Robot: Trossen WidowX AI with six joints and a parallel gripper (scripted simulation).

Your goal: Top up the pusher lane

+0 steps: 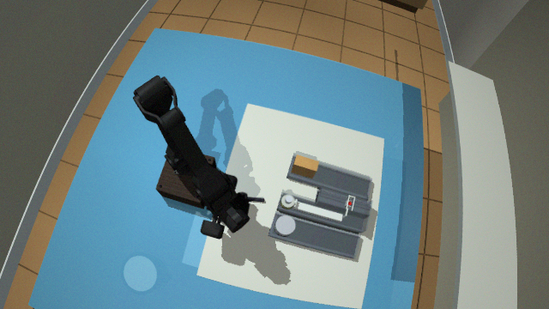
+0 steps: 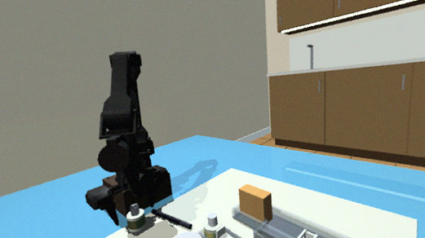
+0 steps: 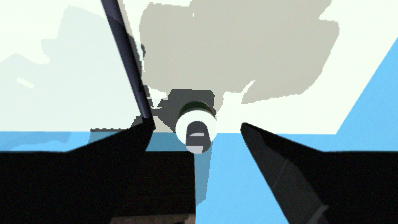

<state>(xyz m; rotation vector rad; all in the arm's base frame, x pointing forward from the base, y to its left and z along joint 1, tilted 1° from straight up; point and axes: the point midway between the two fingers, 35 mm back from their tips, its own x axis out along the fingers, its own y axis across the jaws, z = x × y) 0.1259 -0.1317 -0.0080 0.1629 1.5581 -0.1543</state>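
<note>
Right now my gripper tip is 190 mm short of the wide grey cylinder jar, 30 mm to the left of it and 10 mm above it. The rest, counted from my gripper tip: brown box 260 mm ahead, 160 mm to the left; grey pusher lane 360 mm ahead, 30 mm to the left, 10 mm below; thin dark rod 60 mm to the left, 60 mm ahead, 30 mm below.
</note>
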